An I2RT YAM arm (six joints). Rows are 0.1 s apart.
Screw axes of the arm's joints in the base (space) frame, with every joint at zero. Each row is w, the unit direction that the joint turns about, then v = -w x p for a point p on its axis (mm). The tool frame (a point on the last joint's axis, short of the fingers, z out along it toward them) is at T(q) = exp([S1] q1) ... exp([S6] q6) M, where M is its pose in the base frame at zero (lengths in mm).
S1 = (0, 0, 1, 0.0, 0.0, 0.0)
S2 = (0, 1, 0, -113.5, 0.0, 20.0)
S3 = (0, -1, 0, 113.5, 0.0, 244.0)
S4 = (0, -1, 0, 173.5, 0.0, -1.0)
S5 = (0, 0, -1, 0.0, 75.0, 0.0)
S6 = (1, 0, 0, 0.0, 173.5, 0.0)
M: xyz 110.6 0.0 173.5 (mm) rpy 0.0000 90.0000 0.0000 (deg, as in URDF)
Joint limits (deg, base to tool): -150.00..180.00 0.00..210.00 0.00..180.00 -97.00..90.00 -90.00..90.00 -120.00..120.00
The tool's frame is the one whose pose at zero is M.
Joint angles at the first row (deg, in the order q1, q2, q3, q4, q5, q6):
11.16 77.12 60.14 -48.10 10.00 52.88
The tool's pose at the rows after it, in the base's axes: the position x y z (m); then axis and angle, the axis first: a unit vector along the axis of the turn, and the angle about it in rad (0 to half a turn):
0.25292 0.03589 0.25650 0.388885 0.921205 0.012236 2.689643
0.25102 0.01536 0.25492 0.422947 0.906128 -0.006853 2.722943
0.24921 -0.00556 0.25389 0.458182 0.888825 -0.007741 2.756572
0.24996 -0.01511 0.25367 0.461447 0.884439 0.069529 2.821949
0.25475 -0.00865 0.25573 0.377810 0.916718 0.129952 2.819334
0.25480 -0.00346 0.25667 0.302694 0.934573 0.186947 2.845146
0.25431 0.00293 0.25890 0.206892 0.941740 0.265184 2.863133
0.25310 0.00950 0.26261 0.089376 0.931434 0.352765 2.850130
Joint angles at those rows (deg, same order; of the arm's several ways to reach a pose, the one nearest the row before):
9.80 77.12 60.14 -50.11 12.49 53.04
5.26 77.12 60.14 -52.36 12.49 53.01
0.25 77.12 60.14 -53.63 10.76 52.95
-3.42 77.12 60.14 -53.06 0.27 51.64
-3.01 77.12 60.14 -50.50 -7.62 43.31
-2.96 77.12 60.12 -50.37 -15.84 36.12
-2.96 77.14 60.12 -50.33 -26.83 27.29
-2.96 77.19 60.12 -50.35 -39.33 16.16

